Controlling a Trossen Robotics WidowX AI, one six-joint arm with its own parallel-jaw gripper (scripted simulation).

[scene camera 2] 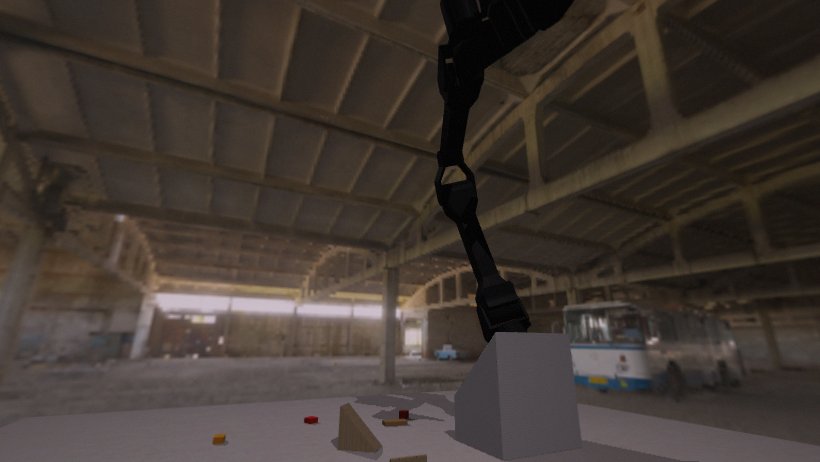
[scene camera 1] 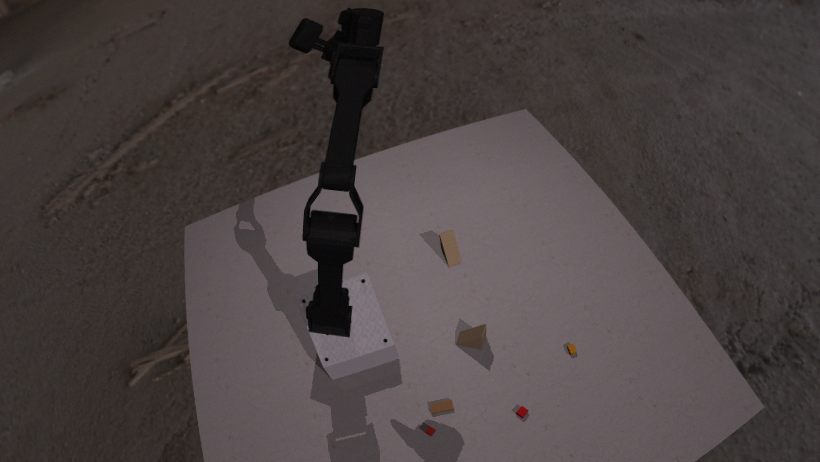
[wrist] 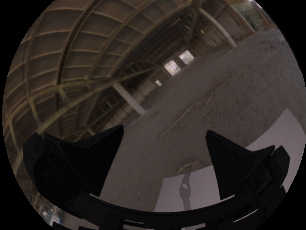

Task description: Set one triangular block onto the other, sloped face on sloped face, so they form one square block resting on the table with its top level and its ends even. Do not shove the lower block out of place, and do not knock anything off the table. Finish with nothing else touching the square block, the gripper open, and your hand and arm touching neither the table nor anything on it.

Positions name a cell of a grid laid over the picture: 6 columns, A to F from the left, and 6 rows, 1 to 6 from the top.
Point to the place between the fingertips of my gripper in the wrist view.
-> D4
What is my gripper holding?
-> Nothing.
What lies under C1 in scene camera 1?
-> My gripper.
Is my gripper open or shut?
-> Open.
